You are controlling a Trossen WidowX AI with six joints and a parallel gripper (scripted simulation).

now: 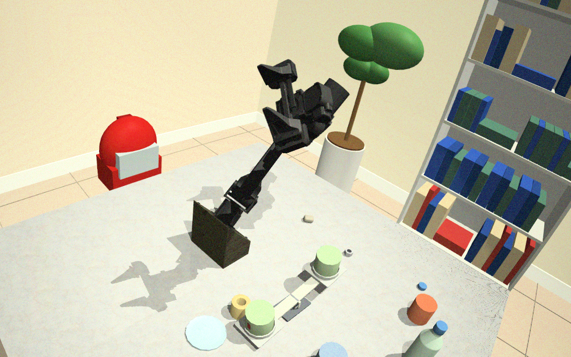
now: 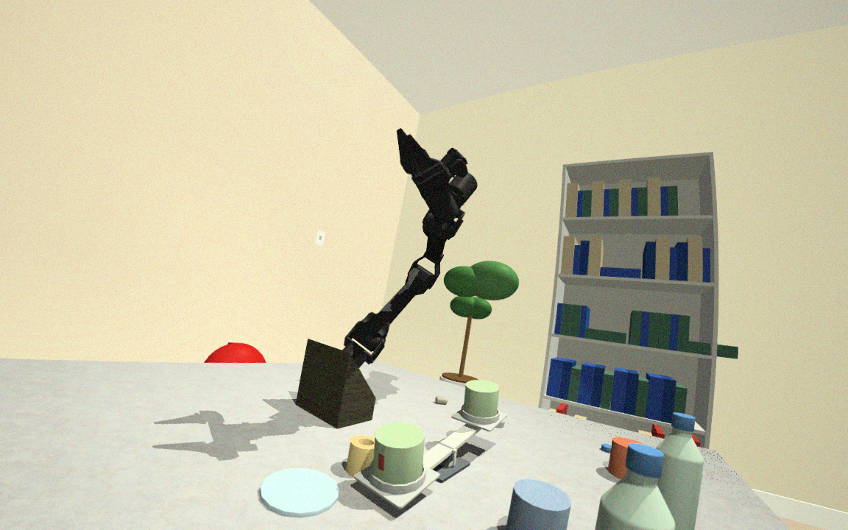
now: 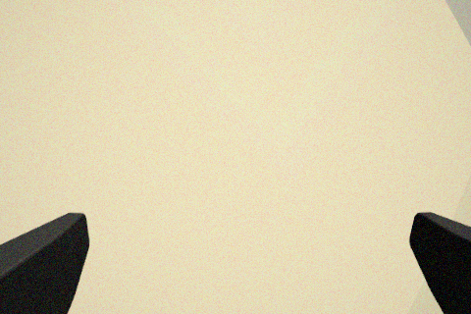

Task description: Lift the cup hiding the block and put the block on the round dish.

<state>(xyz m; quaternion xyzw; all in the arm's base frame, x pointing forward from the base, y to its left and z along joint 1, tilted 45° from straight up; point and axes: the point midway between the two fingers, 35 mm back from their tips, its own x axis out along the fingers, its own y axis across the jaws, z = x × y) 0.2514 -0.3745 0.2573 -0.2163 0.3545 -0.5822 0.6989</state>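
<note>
Right now the block is 11 cm ahead of my gripper tip, 1 cm to the left of it and 55 cm below it. The rest, counted from my gripper tip: small balance 11 cm ahead, 15 cm to the left, 57 cm below; then yellow roll 4 cm ahead, 1 cm to the left, 57 cm below; then pale blue round dish 5 cm ahead, 10 cm to the right, 59 cm below.
</note>
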